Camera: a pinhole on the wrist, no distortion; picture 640 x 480 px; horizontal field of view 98.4 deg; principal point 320.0 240.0 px. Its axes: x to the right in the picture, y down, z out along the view. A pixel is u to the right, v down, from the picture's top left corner.
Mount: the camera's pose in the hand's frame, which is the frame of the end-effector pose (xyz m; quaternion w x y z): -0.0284 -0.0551 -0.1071 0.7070 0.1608 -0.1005 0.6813
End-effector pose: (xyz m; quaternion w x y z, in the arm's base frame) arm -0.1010 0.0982 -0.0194 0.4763 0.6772 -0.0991 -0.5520
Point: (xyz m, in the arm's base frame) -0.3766 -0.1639 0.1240
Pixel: 577.1 270.7
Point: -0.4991 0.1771 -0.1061
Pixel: 283.8 333.0
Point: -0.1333 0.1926 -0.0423
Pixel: 337.6 365.7
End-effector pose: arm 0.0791 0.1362 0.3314 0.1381 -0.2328 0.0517 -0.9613
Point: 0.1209 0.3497 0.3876
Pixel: 214.2 315.8
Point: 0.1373 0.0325 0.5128
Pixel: 606.0 172.2
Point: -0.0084 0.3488 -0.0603
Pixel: behind the camera
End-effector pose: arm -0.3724 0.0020 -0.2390 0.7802 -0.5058 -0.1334 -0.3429
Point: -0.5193 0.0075 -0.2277
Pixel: 278.6 462.0
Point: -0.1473 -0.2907 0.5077
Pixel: outside the picture
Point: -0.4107 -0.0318 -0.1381
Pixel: 320.0 115.0
